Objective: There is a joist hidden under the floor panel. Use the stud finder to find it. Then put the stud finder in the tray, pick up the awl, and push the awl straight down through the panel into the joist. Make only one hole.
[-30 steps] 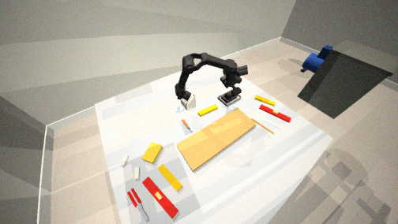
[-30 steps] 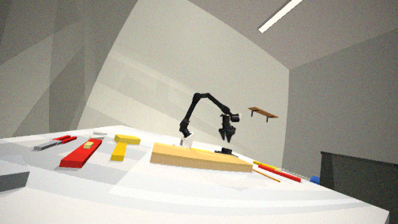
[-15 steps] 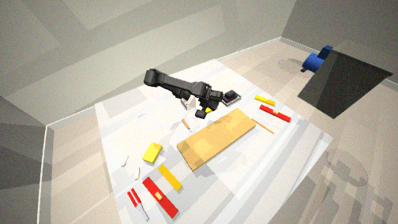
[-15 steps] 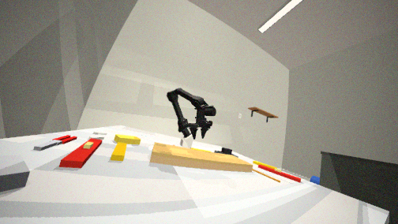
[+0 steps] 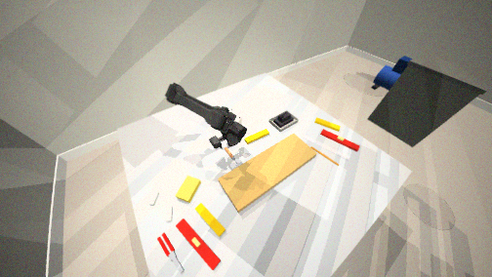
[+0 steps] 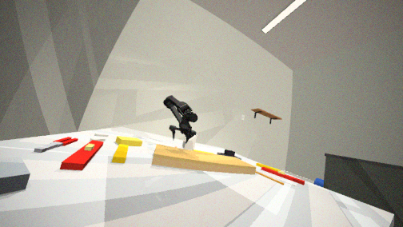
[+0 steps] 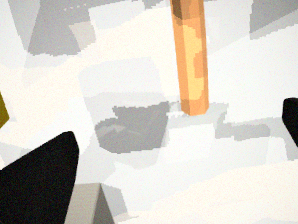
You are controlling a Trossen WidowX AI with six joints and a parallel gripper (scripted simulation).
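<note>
Right now my gripper tip is 5 cm short of the awl, 5 cm above it and 2 cm to the left of it. Also, from my gripper tip: stud finder (41 cm to the left, 5 cm ahead); orange pencil (40 cm ahead, 38 cm to the left, 5 cm below); grey-framed tray (42 cm to the left, 6 cm ahead, 4 cm below).
</note>
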